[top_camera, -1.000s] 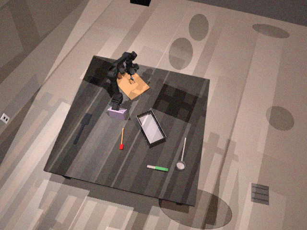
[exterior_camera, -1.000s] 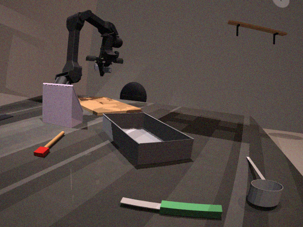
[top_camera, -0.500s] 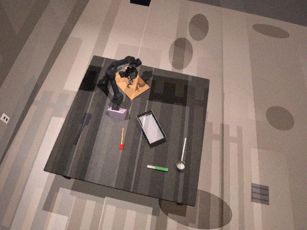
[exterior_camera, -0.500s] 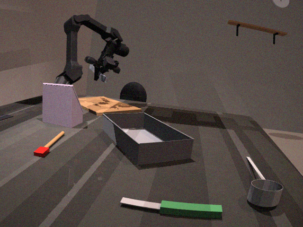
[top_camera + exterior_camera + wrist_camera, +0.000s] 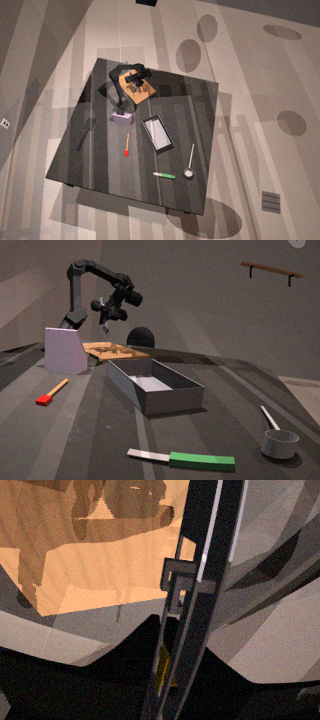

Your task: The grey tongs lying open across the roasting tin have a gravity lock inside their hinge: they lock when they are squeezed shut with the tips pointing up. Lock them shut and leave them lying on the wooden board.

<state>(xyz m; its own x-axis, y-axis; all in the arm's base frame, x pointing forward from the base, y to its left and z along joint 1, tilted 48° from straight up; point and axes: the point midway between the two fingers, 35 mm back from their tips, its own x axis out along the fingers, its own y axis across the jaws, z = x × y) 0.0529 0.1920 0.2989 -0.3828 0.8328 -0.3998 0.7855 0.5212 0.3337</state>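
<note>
My gripper tip is 3 cm below the yellow part, 2 cm short of it and 1 cm to the left of it. Also, from my gripper tip: dark spatula: 51 cm to the right, 33 cm behind, 13 cm below; then grey roasting tin: 46 cm to the right, 29 cm ahead, 11 cm below; then wooden board: 13 cm below, 4 cm ahead, 2 cm to the left.
</note>
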